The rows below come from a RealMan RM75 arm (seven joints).
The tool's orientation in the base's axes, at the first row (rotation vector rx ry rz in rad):
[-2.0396 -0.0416 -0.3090]
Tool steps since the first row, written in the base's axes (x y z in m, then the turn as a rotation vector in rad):
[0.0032 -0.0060 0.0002 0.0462 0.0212 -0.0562]
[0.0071 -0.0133 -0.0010 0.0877 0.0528 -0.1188]
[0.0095 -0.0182 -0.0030 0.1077 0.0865 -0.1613]
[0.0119 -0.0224 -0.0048 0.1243 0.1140 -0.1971]
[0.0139 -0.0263 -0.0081 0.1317 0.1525 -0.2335]
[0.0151 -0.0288 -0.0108 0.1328 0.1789 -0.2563]
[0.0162 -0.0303 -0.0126 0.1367 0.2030 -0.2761]
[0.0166 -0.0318 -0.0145 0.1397 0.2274 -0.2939]
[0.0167 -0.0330 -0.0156 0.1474 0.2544 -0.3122]
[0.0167 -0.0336 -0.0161 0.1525 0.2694 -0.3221]
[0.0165 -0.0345 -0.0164 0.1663 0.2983 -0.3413]
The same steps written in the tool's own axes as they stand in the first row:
[0.0038 0.0032 -0.0047 0.0292 0.0461 0.0525]
[0.0080 0.0083 -0.0098 0.0513 0.0922 0.1160]
[0.0103 0.0127 -0.0127 0.0572 0.1163 0.1682]
[0.0127 0.0167 -0.0151 0.0619 0.1370 0.2114]
[0.0142 0.0217 -0.0167 0.0566 0.1516 0.2626]
[0.0150 0.0254 -0.0174 0.0495 0.1590 0.2959]
[0.0158 0.0278 -0.0177 0.0462 0.1655 0.3265]
[0.0159 0.0303 -0.0181 0.0424 0.1698 0.3563]
[0.0158 0.0318 -0.0187 0.0427 0.1742 0.3895]
[0.0158 0.0325 -0.0190 0.0438 0.1765 0.4081]
[0.0156 0.0332 -0.0197 0.0496 0.1817 0.4446]

